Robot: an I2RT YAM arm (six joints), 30 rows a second.
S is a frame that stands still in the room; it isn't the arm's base.
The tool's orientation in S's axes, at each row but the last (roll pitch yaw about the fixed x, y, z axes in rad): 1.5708, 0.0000, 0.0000; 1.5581, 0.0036, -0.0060; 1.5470, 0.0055, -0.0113; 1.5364, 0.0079, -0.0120; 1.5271, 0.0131, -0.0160; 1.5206, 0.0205, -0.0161
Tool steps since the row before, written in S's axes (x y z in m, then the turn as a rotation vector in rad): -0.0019, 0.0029, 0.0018, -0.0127, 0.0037, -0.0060; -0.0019, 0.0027, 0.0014, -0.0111, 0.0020, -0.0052; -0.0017, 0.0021, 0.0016, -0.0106, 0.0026, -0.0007; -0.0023, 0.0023, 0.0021, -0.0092, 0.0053, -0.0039; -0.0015, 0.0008, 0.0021, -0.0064, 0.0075, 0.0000; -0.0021, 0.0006, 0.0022, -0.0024, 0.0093, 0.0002
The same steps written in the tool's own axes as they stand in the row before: -0.0019, 0.0018, -0.0029, -0.0127, -0.0060, -0.0037; -0.0019, 0.0014, -0.0027, -0.0111, -0.0052, -0.0020; -0.0017, 0.0016, -0.0020, -0.0106, -0.0007, -0.0025; -0.0023, 0.0022, -0.0022, -0.0092, -0.0038, -0.0053; -0.0015, 0.0021, -0.0007, -0.0065, 0.0002, -0.0074; -0.0022, 0.0022, -0.0005, -0.0026, 0.0006, -0.0092
